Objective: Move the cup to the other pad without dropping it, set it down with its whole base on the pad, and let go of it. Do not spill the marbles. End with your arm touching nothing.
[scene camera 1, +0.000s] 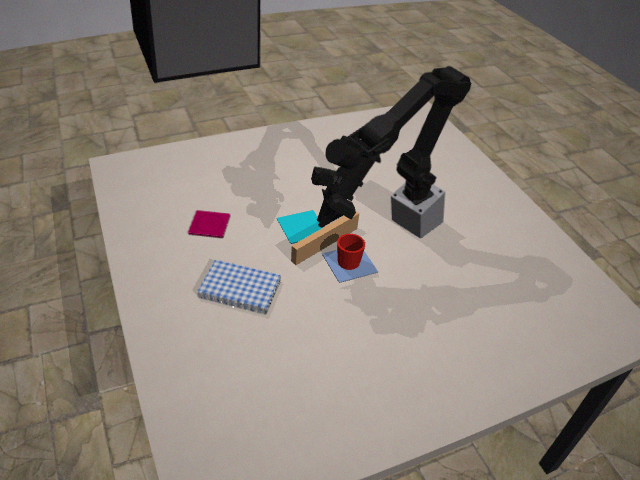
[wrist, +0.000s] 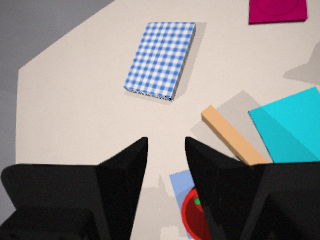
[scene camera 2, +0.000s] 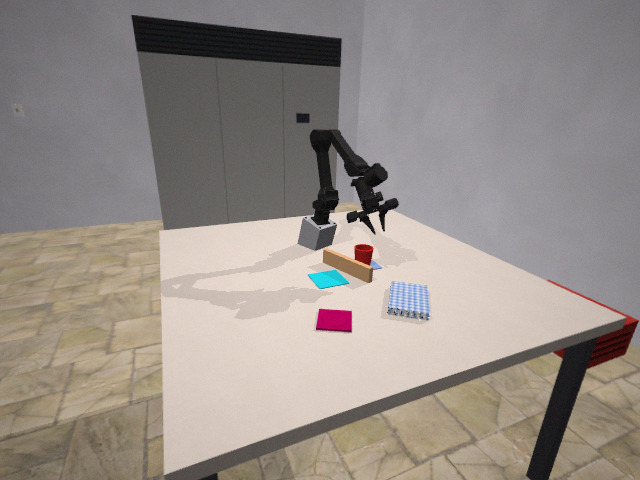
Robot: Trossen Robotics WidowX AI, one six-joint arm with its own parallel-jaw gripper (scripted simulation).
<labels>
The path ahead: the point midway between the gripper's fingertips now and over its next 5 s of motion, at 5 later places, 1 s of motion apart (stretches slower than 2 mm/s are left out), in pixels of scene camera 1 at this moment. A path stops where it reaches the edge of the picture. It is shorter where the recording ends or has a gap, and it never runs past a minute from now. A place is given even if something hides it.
My gripper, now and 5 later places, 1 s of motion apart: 319, 224; 357, 229; 356, 238; 356, 246; 359, 226; 356, 219
</labels>
